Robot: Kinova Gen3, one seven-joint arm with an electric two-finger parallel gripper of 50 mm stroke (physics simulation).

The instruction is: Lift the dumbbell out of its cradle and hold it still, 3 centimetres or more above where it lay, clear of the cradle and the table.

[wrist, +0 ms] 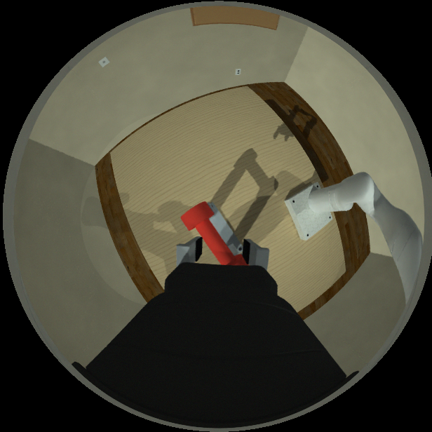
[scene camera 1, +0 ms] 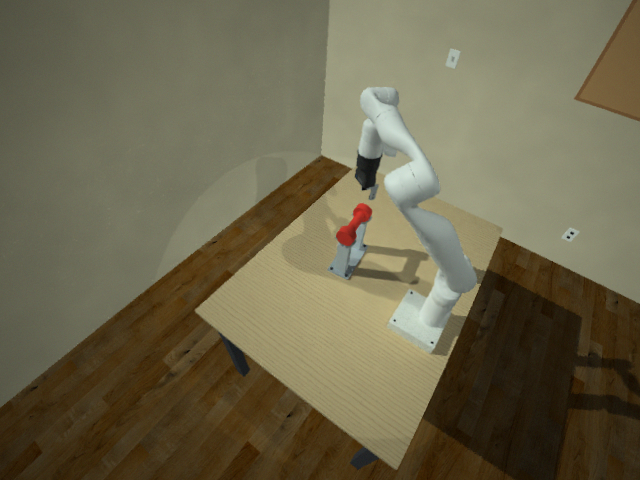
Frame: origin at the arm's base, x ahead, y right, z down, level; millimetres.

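Seen in the pictures: gripper, between the fingertips: (scene camera 1: 367, 194); arm's base, origin of its link: (scene camera 1: 431, 316).
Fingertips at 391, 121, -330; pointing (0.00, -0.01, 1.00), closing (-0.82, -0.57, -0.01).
Pixels of each thing's top centre, then the offset from my fingertips to it, as dx, dy, dz. Level surfaces: height alone.
- red dumbbell, centre of its top: (scene camera 1: 355, 217) +25, -12, +121
- grey cradle, centre of its top: (scene camera 1: 354, 226) +25, -12, +169
- wooden table, height of its surface: dz +378
The red dumbbell (scene camera 1: 354, 223) (wrist: 212, 239) lies across the tops of the two posts of the grey cradle (scene camera 1: 342, 259) (wrist: 224, 228), which stands on the wooden table (scene camera 1: 305, 315) (wrist: 175, 145). My gripper (scene camera 1: 368, 194) (wrist: 222, 246) is open and empty. In the scene view it hangs above the dumbbell's far end, with a gap between them. In the wrist view the dumbbell's bar runs slantwise below and between the two fingers, and its nearer head is partly hidden by the black gripper body.
My arm's white base (scene camera 1: 412, 317) (wrist: 305, 215) stands on the table to the right of the cradle in the scene view. Walls (scene camera 1: 206, 77) stand beyond the table. The arm and cradle cast shadows on the tabletop.
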